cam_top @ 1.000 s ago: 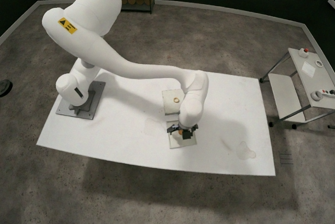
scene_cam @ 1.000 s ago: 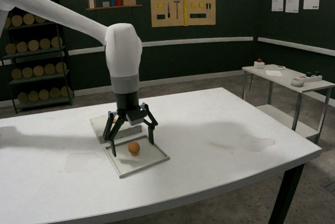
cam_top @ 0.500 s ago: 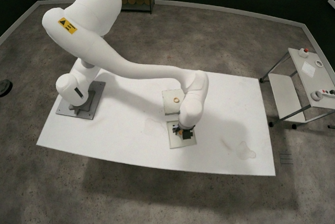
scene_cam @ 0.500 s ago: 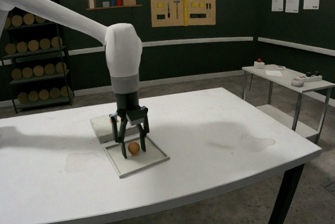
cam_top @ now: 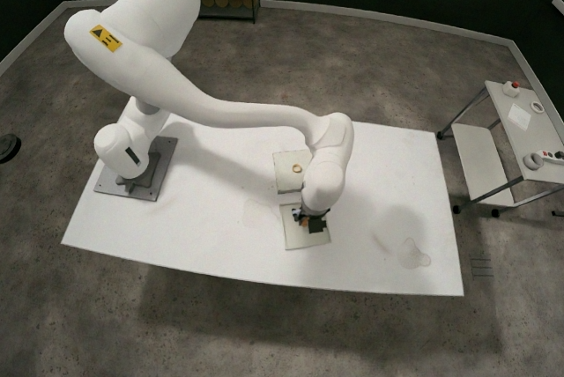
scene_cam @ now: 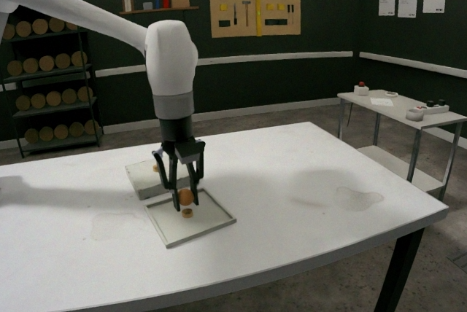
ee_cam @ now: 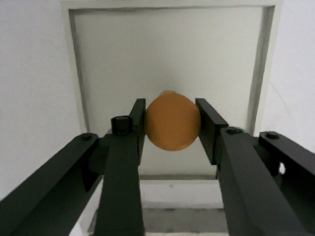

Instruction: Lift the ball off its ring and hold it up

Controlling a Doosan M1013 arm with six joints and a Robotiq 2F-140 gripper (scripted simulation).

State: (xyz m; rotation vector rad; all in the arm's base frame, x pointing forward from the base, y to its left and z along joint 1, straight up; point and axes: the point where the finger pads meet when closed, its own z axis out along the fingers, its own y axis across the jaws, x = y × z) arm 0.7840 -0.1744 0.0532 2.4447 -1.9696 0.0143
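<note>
Right now the tray is 60 mm below my hand. Also, from my hand: ball (right at my hand).
</note>
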